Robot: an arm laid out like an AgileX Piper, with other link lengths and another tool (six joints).
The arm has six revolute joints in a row. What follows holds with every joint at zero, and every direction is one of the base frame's.
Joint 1 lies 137.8 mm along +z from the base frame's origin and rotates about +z.
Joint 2 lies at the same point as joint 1 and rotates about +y.
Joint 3 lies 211.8 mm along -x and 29.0 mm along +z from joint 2 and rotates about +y.
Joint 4 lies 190.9 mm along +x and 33.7 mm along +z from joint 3 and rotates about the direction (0.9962, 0, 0.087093).
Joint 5 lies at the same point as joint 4 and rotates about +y.
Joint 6 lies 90.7 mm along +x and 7.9 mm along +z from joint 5 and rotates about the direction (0.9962, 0, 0.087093).
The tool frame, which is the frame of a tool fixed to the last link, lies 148.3 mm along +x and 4.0 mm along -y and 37.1 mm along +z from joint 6; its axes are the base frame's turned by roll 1.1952, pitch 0.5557 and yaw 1.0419 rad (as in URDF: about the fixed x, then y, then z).
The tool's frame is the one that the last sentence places.
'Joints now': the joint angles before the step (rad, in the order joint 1, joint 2, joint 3, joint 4, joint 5, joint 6). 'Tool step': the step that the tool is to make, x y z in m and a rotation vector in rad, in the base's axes. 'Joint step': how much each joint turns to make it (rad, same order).
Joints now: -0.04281, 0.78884, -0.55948, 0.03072, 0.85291, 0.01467
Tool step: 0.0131, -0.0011, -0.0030, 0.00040, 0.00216, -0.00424
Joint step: 0.00059, 0.08343, -0.01714, -0.00144, -0.06423, 0.00380
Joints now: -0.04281, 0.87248, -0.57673, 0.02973, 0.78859, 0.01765
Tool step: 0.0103, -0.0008, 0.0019, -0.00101, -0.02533, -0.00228
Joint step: -0.00026, 0.03474, -0.00429, 0.00022, -0.05584, 0.00042
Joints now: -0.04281, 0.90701, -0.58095, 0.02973, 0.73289, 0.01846
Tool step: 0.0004, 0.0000, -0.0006, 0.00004, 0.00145, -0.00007
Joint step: 0.00038, 0.00433, 0.00005, -0.00031, -0.00293, 0.00053
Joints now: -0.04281, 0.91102, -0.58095, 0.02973, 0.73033, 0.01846
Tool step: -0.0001, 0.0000, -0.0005, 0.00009, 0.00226, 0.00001
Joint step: -0.00005, 0.00205, -0.00014, 0.00003, 0.00035, -0.00007
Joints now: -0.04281, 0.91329, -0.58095, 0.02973, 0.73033, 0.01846
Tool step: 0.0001, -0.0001, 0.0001, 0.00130, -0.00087, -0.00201
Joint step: -0.00038, -0.00026, 0.00025, 0.00032, -0.00084, 0.00184
